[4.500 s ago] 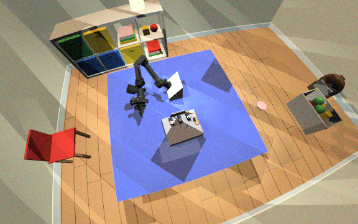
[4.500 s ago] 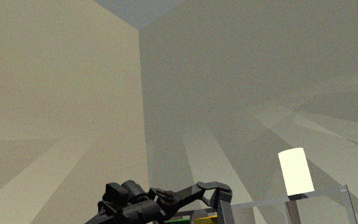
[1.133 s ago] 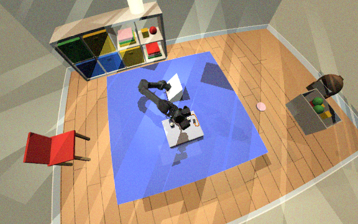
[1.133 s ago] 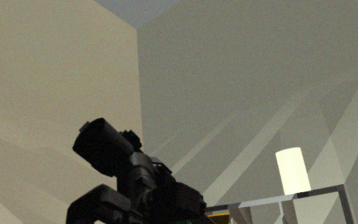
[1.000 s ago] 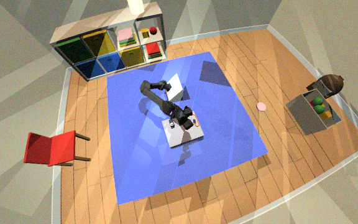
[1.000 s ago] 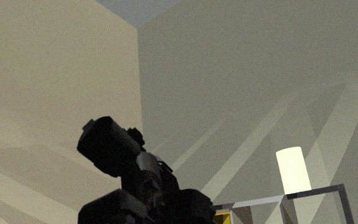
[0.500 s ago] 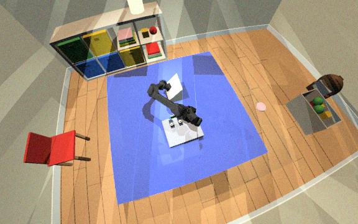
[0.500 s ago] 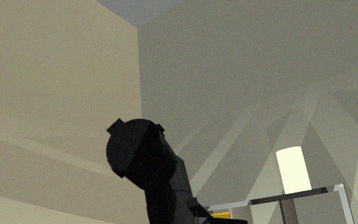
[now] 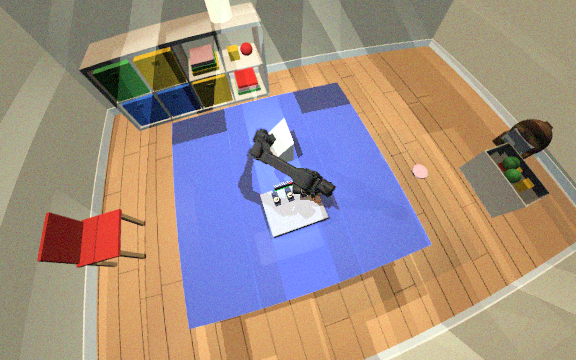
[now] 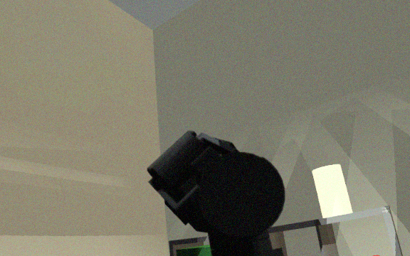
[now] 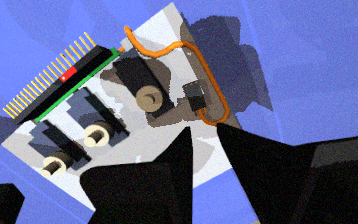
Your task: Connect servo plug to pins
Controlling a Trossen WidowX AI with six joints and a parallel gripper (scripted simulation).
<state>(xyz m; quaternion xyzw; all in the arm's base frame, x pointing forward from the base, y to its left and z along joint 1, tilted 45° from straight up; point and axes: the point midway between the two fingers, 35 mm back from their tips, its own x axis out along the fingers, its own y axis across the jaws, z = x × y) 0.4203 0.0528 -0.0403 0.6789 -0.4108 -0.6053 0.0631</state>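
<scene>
Now: gripper tip 11 cm past the red band, 7 cm to the left of it and 3 cm above it. From my gripper tip the other things lie so: grey holder: 11 cm to the right, 8 cm below, 4 cm ahead.
</scene>
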